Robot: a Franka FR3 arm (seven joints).
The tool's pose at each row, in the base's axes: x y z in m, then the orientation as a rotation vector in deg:
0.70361 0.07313 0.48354 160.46 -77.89 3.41
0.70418 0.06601 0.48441 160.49 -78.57 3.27
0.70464 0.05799 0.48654 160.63 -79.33 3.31
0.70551 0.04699 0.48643 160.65 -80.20 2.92
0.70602 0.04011 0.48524 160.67 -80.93 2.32
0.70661 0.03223 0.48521 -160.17 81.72 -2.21
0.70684 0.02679 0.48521 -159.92 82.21 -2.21
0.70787 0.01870 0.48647 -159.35 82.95 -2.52
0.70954 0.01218 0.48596 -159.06 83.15 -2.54
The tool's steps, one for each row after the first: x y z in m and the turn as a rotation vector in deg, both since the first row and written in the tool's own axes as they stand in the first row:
0.00598 0.00396 -0.00056 0.24 -0.23 0.39
0.01266 0.00858 -0.00234 0.65 -0.41 0.79
0.02182 0.01470 -0.00175 0.89 -0.82 1.29
0.02748 0.01854 -0.00026 1.02 -1.31 1.70
0.03403 0.02295 0.00011 1.20 -1.49 2.30
0.03844 0.02613 0.00034 1.19 -1.49 2.65
0.04548 0.03034 -0.00056 1.41 -1.38 3.24
0.05161 0.03305 0.00026 1.56 -1.44 3.44

